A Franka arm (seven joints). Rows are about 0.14 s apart.
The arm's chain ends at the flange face. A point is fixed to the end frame.
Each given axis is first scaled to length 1.
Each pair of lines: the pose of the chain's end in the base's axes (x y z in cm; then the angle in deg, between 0 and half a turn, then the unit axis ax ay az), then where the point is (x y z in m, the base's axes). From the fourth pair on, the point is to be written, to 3 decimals.
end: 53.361 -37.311 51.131 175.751 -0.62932 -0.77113 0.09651
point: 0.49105 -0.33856 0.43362
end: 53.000 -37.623 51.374 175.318 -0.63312 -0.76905 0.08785
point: 0.48822 -0.33991 0.43643
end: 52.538 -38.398 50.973 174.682 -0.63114 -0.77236 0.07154
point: 0.48434 -0.34534 0.43315
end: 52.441 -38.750 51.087 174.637 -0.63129 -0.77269 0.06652
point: 0.484 -0.348 0.434
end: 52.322 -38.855 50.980 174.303 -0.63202 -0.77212 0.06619
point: 0.482 -0.349 0.434
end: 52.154 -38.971 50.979 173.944 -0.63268 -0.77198 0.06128
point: 0.481 -0.349 0.434
